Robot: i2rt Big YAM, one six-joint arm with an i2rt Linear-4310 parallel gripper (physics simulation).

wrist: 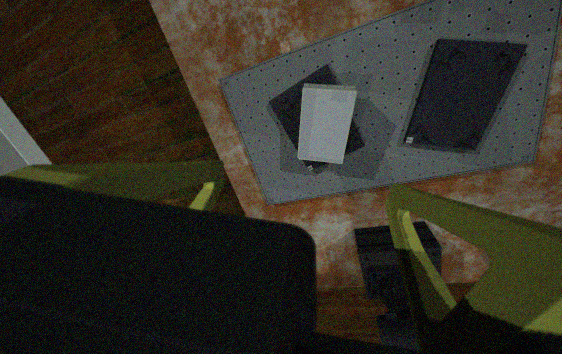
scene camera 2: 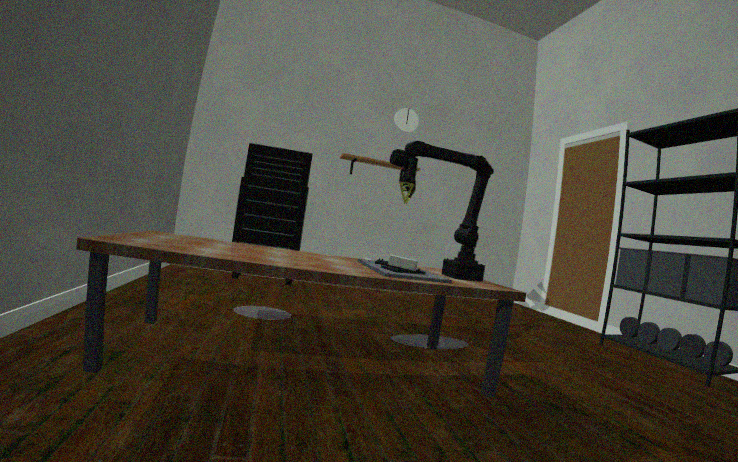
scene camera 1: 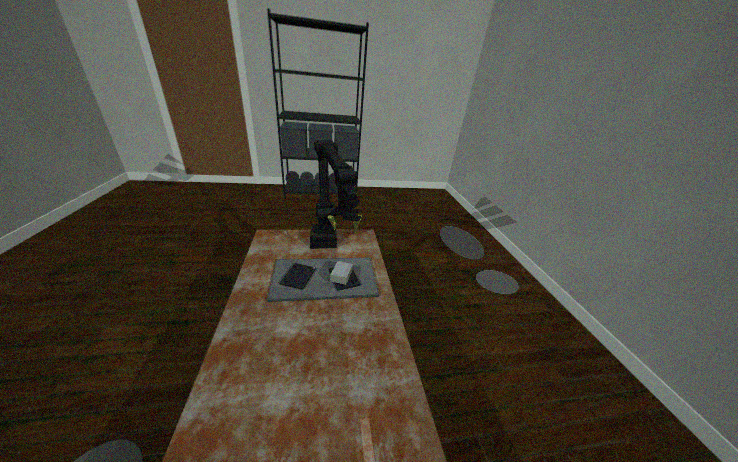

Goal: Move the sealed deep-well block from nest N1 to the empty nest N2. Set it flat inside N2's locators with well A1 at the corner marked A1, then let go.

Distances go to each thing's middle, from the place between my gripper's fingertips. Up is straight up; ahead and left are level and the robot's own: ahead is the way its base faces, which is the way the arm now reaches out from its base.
Right now my hand is 27 cm above the pale grey block (wrist: 326, 110), 3 cm past it and 1 cm to the left of it.
